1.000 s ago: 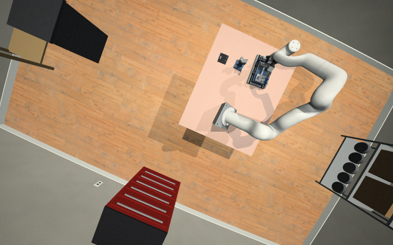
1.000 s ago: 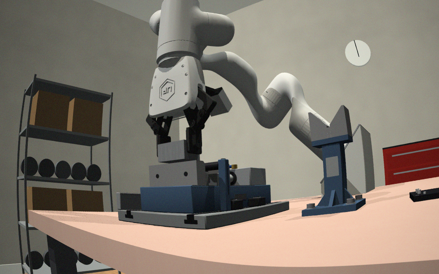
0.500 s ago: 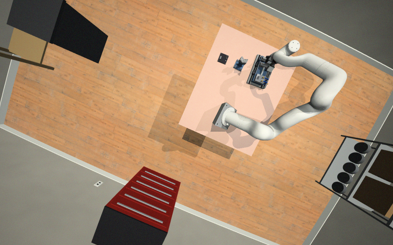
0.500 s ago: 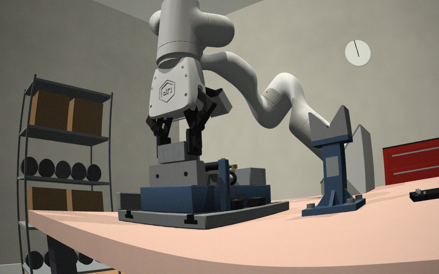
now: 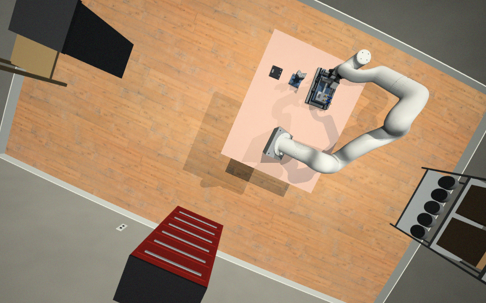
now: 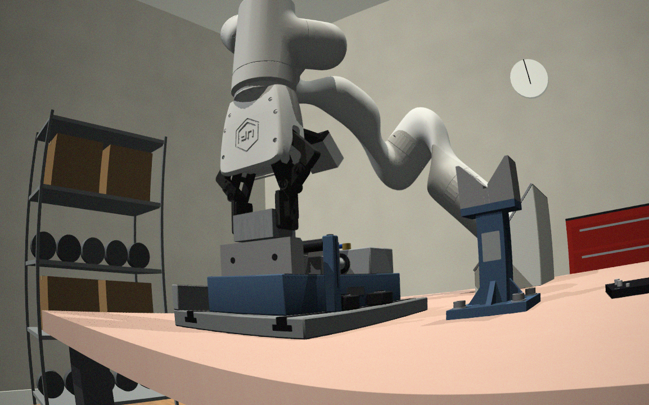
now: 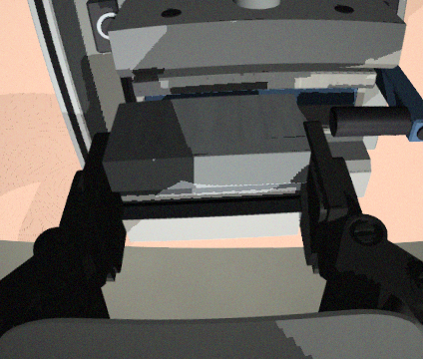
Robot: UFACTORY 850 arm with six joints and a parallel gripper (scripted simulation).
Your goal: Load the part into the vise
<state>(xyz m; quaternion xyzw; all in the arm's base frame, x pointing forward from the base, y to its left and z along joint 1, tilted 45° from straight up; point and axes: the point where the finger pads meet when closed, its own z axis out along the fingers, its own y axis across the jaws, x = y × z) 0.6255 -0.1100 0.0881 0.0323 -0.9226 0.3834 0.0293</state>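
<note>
My hand is right at the part. Round my hand: cylinder rod 9 cm behind, 5 cm below, 1 cm to the left; moving jaw 5 cm below, 4 cm behind, 2 cm to the left; work stop rod 7 cm to the left, 4 cm below.
</note>
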